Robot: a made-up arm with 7 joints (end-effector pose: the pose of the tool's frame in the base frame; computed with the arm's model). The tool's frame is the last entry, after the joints. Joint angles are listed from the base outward.
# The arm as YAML. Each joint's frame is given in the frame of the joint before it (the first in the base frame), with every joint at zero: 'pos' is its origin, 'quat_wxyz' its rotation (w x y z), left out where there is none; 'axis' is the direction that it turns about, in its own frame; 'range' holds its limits. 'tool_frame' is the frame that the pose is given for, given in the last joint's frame.
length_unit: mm
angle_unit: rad
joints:
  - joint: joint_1
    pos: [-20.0, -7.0, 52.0]
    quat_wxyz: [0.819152, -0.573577, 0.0, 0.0]
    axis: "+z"
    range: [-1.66, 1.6]
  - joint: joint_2
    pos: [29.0, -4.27, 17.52]
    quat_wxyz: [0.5, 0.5, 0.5, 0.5]
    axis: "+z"
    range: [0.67, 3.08]
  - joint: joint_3
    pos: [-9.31, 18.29, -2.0]
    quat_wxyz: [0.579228, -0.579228, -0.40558, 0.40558]
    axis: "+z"
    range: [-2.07, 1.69]
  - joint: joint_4
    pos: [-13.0, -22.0, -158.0]
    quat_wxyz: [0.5, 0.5, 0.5, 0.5]
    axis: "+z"
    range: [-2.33, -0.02]
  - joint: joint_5
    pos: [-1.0, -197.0, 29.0]
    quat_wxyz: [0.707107, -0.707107, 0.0, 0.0]
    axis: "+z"
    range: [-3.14, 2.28]
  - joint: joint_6
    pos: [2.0, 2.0, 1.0]
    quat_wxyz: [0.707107, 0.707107, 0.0, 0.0]
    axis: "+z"
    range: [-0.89, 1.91]
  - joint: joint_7
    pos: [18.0, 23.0, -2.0]
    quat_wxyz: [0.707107, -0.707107, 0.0, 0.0]
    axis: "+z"
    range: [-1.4, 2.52]
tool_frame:
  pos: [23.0, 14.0, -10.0]
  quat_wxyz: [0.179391, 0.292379, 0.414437, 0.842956]
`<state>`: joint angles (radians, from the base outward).
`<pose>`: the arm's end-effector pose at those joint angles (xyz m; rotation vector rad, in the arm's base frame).
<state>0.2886 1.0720 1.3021 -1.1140 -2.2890 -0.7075 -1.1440</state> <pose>0.0313 0.3093 0.1657 -0.0136 -0.5169 2.9275</pose>
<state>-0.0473 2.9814 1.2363 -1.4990 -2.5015 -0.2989 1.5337</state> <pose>0.0206 -0.1870 0.2609 -0.9974 -0.2074 0.8417</pose>
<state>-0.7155 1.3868 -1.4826 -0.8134 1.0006 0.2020 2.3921</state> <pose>0.1936 0.2014 -0.0365 1.1206 -0.5333 1.7671</pose>
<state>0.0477 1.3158 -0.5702 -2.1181 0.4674 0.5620 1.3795</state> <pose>0.1394 0.0262 -0.0393 0.7451 -1.1240 0.3128</pose>
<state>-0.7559 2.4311 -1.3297 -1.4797 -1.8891 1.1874 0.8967</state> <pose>0.0822 0.2282 0.1702 -1.1239 0.1025 1.5402</pose>
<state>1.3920 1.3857 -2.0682 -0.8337 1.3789 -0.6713 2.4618</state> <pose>-0.2648 0.1563 0.1074 2.0471 1.2452 0.8849</pose>
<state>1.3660 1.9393 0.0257 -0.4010 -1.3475 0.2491 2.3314</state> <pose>0.0340 0.3426 0.0672 2.2583 -0.3936 -1.5002</pose>
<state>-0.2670 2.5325 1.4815 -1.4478 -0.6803 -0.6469 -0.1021</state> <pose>-0.0900 -0.0673 0.3670 -0.7887 -0.0145 0.6973</pose>
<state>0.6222 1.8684 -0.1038 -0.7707 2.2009 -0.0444 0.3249</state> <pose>0.1410 0.2845 0.0179 1.8561 -1.1748 1.1370</pose>
